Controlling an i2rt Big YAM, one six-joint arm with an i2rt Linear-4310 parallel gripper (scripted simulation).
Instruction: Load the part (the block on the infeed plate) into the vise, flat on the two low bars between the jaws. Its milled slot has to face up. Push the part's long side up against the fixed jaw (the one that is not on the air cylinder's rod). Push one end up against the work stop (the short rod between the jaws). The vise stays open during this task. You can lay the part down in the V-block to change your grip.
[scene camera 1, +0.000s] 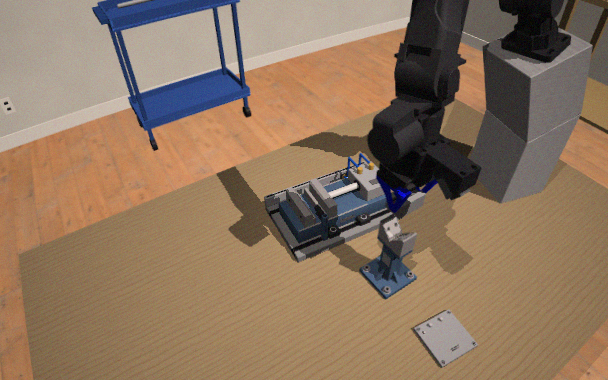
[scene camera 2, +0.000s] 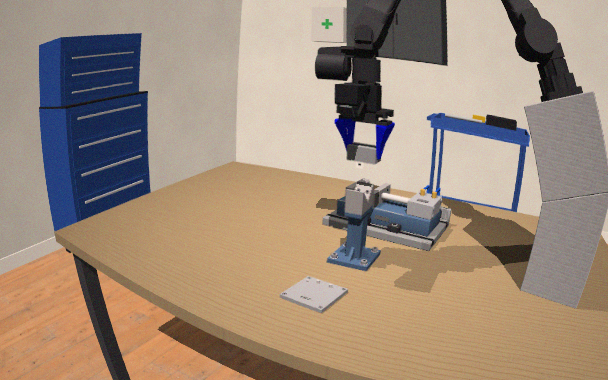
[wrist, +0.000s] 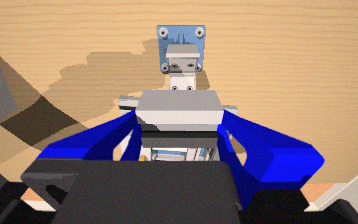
Labels:
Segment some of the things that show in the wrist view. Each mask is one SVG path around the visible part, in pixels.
The gripper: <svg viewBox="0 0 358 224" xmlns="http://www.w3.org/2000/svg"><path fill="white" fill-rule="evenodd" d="M0 215L0 224L358 224L358 212L344 199L336 200L323 211L304 211L310 204L300 189L321 168L325 161L311 144L241 118L225 109L222 122L218 124L216 132L220 161L139 161L142 147L141 124L137 122L134 109L121 117L48 144L21 174L20 179L56 211L35 210L22 199L15 199L10 202ZM227 131L246 150L247 158L243 166L230 143ZM132 131L120 160L113 160L114 149Z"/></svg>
A part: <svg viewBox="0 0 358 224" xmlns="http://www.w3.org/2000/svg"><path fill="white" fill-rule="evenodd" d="M143 90L135 110L137 122L141 124L142 128L141 141L143 148L216 148L218 140L216 132L218 124L222 122L224 113L216 90Z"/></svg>

